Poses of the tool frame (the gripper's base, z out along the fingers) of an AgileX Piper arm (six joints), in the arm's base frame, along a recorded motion.
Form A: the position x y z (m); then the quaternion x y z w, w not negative.
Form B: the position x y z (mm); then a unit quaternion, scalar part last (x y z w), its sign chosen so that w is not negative. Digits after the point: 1 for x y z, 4 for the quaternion.
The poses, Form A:
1: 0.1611, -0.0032, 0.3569, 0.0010, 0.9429, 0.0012, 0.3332
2: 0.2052, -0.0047, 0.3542, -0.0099, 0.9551, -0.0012, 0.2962
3: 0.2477, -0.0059, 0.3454, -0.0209, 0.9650, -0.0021, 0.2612
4: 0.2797, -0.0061, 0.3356, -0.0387, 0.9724, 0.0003, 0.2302
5: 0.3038, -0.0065, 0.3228, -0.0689, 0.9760, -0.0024, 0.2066
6: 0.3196, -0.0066, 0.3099, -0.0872, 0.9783, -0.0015, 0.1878
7: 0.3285, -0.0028, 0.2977, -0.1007, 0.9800, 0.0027, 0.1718
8: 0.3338, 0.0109, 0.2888, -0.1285, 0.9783, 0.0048, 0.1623
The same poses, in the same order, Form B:
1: 161.1, -3.2, 356.9, 0.0010, 0.9429, 0.0012, 0.3332
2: 205.2, -4.7, 354.2, -0.0099, 0.9551, -0.0012, 0.2962
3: 247.7, -5.9, 345.4, -0.0209, 0.9650, -0.0021, 0.2612
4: 279.7, -6.1, 335.6, -0.0387, 0.9724, 0.0003, 0.2302
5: 303.8, -6.5, 322.8, -0.0689, 0.9760, -0.0024, 0.2066
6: 319.6, -6.6, 309.9, -0.0872, 0.9783, -0.0015, 0.1878
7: 328.5, -2.8, 297.7, -0.1007, 0.9800, 0.0027, 0.1718
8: 333.8, 10.9, 288.8, -0.1285, 0.9783, 0.0048, 0.1623
